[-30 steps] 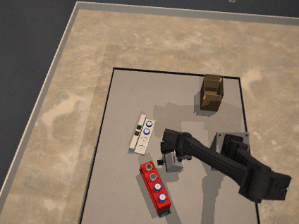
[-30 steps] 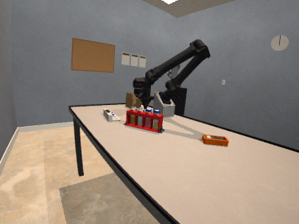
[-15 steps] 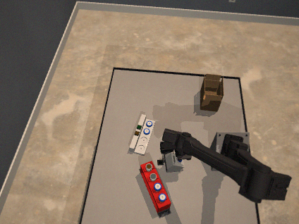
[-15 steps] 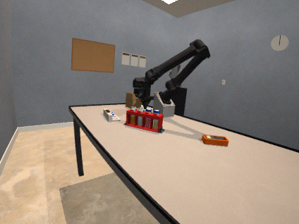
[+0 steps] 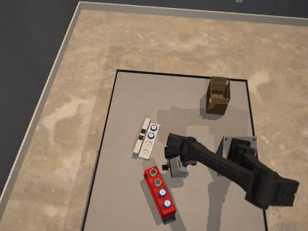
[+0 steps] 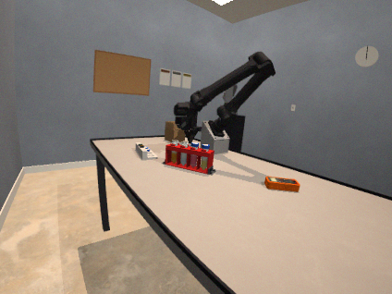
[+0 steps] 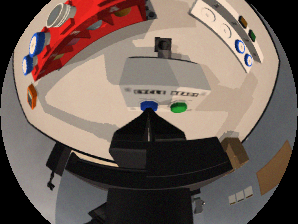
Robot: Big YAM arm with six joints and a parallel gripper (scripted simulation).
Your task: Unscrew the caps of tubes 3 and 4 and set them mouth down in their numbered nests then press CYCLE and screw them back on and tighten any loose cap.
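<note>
The blue key lies 20 mm below my hand. Also, from my hand: green key 10 mm ahead, 40 mm to the right, 20 mm below; then key housing 20 mm ahead, 20 mm to the right, 30 mm below; then blue tube cap 180 mm ahead, 220 mm to the right, 70 mm below.
</note>
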